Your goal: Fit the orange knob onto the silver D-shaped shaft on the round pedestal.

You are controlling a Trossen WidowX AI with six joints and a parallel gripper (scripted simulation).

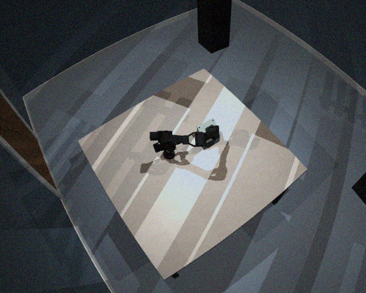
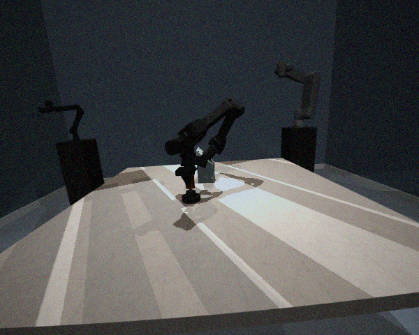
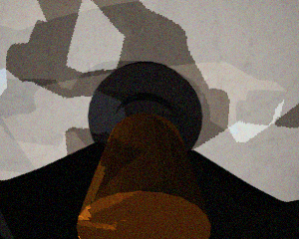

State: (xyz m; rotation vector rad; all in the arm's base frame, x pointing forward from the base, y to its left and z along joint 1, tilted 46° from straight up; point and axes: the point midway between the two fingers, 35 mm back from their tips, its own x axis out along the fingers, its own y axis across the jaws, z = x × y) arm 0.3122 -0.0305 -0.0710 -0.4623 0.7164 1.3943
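My gripper tip is 30 mm below the orange knob. From my gripper tip the other things lie so: round pedestal (40 mm below).
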